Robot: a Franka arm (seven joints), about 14 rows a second.
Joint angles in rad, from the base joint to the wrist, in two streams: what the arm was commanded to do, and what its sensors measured. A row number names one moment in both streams.
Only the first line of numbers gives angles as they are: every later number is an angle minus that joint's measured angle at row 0.
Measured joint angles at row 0:
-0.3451, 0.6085, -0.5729, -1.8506, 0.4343, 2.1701, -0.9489
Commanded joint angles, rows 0 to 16:
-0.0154, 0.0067, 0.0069, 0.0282, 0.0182, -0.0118, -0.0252
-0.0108, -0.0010, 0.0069, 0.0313, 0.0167, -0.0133, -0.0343
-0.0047, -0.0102, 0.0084, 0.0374, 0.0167, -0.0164, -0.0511
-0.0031, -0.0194, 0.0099, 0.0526, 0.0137, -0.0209, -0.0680
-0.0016, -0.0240, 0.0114, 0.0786, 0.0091, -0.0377, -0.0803
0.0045, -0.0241, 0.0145, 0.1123, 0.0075, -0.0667, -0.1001
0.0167, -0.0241, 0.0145, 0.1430, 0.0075, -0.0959, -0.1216
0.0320, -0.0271, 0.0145, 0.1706, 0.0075, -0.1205, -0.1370
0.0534, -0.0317, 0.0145, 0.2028, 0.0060, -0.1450, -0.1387
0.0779, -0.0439, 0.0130, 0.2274, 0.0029, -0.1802, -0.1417
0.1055, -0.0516, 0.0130, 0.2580, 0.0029, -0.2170, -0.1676
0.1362, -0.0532, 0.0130, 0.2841, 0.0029, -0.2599, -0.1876
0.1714, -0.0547, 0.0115, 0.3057, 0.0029, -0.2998, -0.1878
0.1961, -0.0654, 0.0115, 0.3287, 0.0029, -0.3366, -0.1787
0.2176, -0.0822, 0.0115, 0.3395, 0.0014, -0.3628, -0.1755
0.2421, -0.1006, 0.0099, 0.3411, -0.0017, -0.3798, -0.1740
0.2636, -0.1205, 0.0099, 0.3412, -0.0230, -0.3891, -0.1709
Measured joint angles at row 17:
0.2352, -0.0751, 0.0199, 0.3421, -0.0038, -0.3483, -0.1565
